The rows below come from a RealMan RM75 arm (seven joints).
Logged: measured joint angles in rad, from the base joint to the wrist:
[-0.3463, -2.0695, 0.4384, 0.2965, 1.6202, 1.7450, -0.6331]
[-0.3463, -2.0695, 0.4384, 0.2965, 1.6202, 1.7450, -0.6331]
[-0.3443, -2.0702, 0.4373, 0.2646, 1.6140, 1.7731, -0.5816]
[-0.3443, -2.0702, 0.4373, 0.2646, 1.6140, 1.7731, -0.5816]
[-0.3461, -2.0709, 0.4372, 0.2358, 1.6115, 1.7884, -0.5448]
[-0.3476, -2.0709, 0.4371, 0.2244, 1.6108, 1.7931, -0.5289]
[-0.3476, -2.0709, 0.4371, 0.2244, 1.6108, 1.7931, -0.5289]
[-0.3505, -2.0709, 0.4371, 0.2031, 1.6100, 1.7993, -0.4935]
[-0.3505, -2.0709, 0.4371, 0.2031, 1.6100, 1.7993, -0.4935]
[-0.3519, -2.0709, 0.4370, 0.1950, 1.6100, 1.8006, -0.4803]
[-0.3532, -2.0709, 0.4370, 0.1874, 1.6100, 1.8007, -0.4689]
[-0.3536, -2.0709, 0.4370, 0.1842, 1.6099, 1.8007, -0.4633]
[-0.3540, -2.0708, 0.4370, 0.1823, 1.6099, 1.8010, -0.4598]
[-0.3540, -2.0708, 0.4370, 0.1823, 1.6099, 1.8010, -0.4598]
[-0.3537, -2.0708, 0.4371, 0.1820, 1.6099, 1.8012, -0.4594]
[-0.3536, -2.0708, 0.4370, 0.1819, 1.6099, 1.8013, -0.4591]
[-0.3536, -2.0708, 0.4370, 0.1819, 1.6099, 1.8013, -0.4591]
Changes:
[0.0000, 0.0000, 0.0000, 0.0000, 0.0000, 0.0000, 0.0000]
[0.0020, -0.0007, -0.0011, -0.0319, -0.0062, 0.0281, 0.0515]
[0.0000, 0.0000, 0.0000, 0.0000, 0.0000, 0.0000, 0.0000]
[-0.0018, -0.0007, -0.0001, -0.0288, -0.0025, 0.0153, 0.0368]
[-0.0015, 0.0000, -0.0001, -0.0114, -0.0007, 0.0047, 0.0159]
[0.0000, 0.0000, 0.0000, 0.0000, 0.0000, 0.0000, 0.0000]
[-0.0029, 0.0000, 0.0000, -0.0213, -0.0008, 0.0062, 0.0354]
[0.0000, 0.0000, 0.0000, 0.0000, 0.0000, 0.0000, 0.0000]
[-0.0014, 0.0000, -0.0001, -0.0081, 0.0000, 0.0013, 0.0132]
[-0.0013, 0.0000, 0.0000, -0.0076, 0.0000, 0.0001, 0.0114]
[-0.0004, 0.0000, 0.0000, -0.0032, -0.0001, 0.0000, 0.0056]
[-0.0004, 0.0001, 0.0000, -0.0019, 0.0000, 0.0003, 0.0035]
[0.0000, 0.0000, 0.0000, 0.0000, 0.0000, 0.0000, 0.0000]
[0.0003, 0.0000, 0.0001, -0.0003, 0.0000, 0.0002, 0.0004]
[0.0001, 0.0000, -0.0001, -0.0001, 0.0000, 0.0001, 0.0003]
[0.0000, 0.0000, 0.0000, 0.0000, 0.0000, 0.0000, 0.0000]

